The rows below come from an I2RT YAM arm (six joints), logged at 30 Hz.
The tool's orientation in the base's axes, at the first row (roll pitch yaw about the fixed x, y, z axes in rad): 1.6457, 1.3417, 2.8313
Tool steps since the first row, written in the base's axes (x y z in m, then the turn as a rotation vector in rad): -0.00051, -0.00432, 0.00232, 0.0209, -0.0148, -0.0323; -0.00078, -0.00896, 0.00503, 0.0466, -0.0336, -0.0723; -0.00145, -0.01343, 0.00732, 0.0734, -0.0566, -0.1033; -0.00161, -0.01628, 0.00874, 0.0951, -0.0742, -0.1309; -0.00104, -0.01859, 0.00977, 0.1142, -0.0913, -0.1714; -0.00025, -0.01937, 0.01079, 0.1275, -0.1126, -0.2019; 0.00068, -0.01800, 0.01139, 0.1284, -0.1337, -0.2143; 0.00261, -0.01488, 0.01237, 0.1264, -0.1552, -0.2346
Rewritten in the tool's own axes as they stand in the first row. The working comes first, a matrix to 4 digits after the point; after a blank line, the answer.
The tool's axes in the first row as the columns of a matrix, in the base's axes (used below as rounded here):
-0.2163, -0.9019, 0.3739
0.0693, 0.3678, 0.9273
-0.9739, 0.2265, -0.0170

-0.00245, -0.00060, -0.00424, 0.0259, -0.0316, -0.0054; -0.00535, -0.00145, -0.00869, 0.0580, -0.0708, -0.0125; -0.00775, -0.00197, -0.01312, 0.0808, -0.1104, -0.0233; -0.00929, -0.00256, -0.01585, 0.1018, -0.1427, -0.0310; -0.01058, -0.00369, -0.01779, 0.1359, -0.1754, -0.0390; -0.01180, -0.00445, -0.01824, 0.1612, -0.2021, -0.0533; -0.01249, -0.00465, -0.01663, 0.1717, -0.2135, -0.0723; -0.01364, -0.00503, -0.01303, 0.1904, -0.2242, -0.0927
